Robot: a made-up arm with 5 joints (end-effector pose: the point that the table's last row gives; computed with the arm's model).
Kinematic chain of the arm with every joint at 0, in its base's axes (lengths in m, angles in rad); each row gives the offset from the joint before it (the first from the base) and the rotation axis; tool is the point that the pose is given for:
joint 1: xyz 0 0 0.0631 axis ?
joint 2: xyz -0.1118 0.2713 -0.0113 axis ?
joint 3: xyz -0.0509 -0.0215 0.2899 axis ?
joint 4: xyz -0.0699 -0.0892 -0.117 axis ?
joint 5: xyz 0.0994 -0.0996 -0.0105 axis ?
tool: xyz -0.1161 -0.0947 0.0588
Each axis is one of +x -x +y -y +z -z.
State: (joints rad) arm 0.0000 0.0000 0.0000 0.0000 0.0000
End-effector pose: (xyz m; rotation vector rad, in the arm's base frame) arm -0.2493 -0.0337 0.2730 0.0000 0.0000 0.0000
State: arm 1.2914 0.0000 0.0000 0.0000 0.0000
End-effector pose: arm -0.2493 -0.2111 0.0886 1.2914 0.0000 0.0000
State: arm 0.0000 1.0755 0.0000 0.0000 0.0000
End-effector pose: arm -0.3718 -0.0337 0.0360 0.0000 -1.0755 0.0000
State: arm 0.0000 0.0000 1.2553 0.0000 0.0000
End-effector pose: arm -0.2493 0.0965 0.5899 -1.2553 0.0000 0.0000
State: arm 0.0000 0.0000 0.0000 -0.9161 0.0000
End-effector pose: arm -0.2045 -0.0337 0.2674 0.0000 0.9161 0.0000
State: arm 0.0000 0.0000 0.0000 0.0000 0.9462
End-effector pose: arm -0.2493 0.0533 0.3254 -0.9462 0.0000 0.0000
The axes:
joint 1: +x
joint 2: -y
joint 3: -x
joint 4: -y
joint 5: -x

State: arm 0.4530 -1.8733 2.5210 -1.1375 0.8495
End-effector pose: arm 0.3378 0.3939 0.1300 2.5064 -0.0995 -1.3092
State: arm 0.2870 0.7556 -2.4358 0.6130 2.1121
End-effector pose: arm -0.4344 0.3346 0.2673 0.7454 -0.2925 -0.3706
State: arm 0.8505 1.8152 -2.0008 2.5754 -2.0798
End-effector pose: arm -0.2213 0.2930 0.2739 0.4947 1.1495 0.0054
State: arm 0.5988 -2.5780 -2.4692 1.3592 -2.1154
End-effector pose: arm 0.0505 0.5567 0.1298 0.4694 -1.1593 -1.9138
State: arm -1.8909 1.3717 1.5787 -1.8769 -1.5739
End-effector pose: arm -0.6817 -0.1684 -0.0733 -0.1575 -1.6347 -0.1340
